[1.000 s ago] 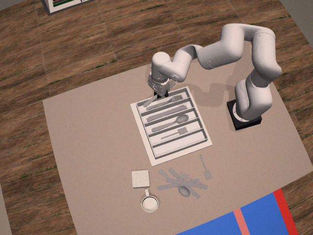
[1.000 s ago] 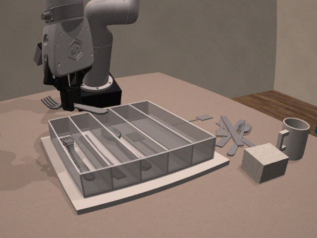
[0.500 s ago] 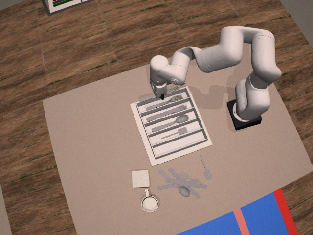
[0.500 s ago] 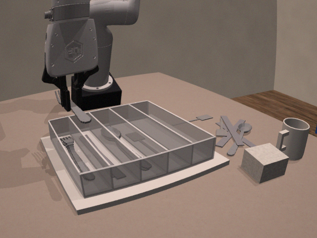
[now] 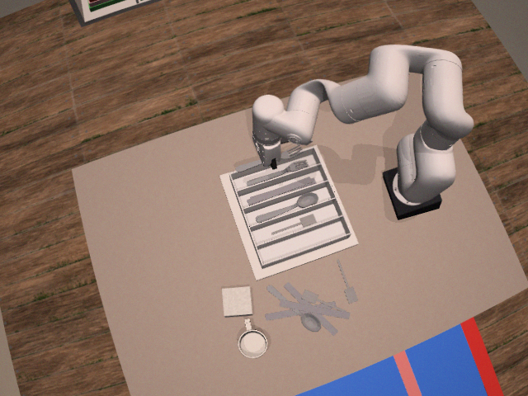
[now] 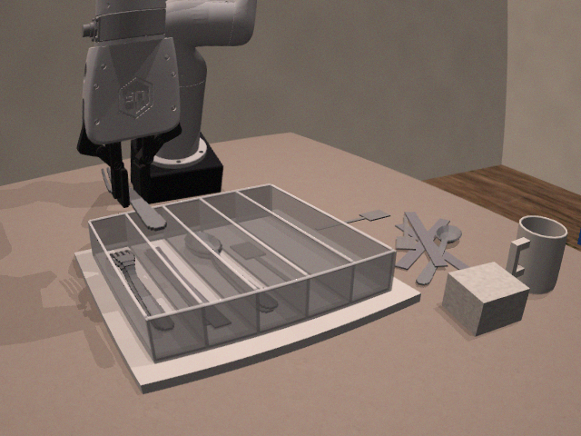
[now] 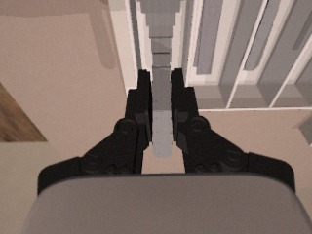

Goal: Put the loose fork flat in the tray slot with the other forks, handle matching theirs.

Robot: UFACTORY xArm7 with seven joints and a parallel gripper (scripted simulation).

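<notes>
The tray is 110 mm to the left of my hand, 110 mm below it and 50 mm behind it. Also, from my hand: mug (500 mm to the left, 120 mm below, 110 mm ahead); block (380 mm to the left, 140 mm below, 140 mm ahead).
</notes>
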